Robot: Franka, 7 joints.
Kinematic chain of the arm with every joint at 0, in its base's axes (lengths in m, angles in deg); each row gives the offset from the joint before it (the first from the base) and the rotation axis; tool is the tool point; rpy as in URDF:
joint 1: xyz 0 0 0.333 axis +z
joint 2: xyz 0 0 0 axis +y
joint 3: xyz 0 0 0.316 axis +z
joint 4: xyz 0.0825 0 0 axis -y
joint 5: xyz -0.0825 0 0.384 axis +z
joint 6: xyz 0 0 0 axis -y
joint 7: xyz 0.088 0 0 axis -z
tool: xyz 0 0 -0.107 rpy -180 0 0
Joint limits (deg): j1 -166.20..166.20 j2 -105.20..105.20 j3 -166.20..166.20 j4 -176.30..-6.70 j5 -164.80..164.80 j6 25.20..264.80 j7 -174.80..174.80
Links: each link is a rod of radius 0.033 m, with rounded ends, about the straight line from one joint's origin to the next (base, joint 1, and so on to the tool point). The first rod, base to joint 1, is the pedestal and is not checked.
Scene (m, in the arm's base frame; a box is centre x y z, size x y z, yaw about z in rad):
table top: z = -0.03
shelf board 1: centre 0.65 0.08 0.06 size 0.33 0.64 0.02 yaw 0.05
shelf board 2: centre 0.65 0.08 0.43 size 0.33 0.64 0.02 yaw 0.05
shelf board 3: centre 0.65 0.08 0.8 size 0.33 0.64 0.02 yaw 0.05
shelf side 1: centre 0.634 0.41 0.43 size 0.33 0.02 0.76 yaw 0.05
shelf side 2: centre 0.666 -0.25 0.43 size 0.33 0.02 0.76 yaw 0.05
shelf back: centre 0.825 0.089 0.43 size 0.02 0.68 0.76 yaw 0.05
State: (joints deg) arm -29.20 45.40 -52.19 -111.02 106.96 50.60 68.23
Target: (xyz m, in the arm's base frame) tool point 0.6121 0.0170 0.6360
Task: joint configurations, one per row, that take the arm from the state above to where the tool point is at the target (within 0.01 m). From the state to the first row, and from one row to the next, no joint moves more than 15 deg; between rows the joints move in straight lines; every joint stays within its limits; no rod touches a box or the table.
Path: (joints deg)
1: -29.56 31.67 -46.63 -109.95 110.88 45.52 59.04
2: -29.92 17.93 -41.08 -108.89 114.81 40.44 49.84
3: -30.29 4.20 -35.52 -107.82 118.73 35.36 40.65
4: -30.65 -9.54 -29.96 -106.76 122.66 30.28 31.46
5: -31.01 -23.27 -24.40 -105.69 126.58 25.20 22.27
6: -21.10 -19.74 -24.28 -109.01 118.44 25.31 33.76
7: -11.19 -16.20 -24.17 -112.32 110.30 25.41 45.25
8: -1.29 -12.67 -24.05 -115.64 102.15 25.52 56.74
9: 8.62 -9.13 -23.93 -118.95 94.01 25.63 68.23
10: 8.54 0.91 -24.23 -106.89 100.41 34.08 68.23
11: 8.46 10.94 -24.54 -94.82 106.82 42.54 68.23
12: 8.38 20.98 -24.85 -82.75 113.22 50.99 68.23

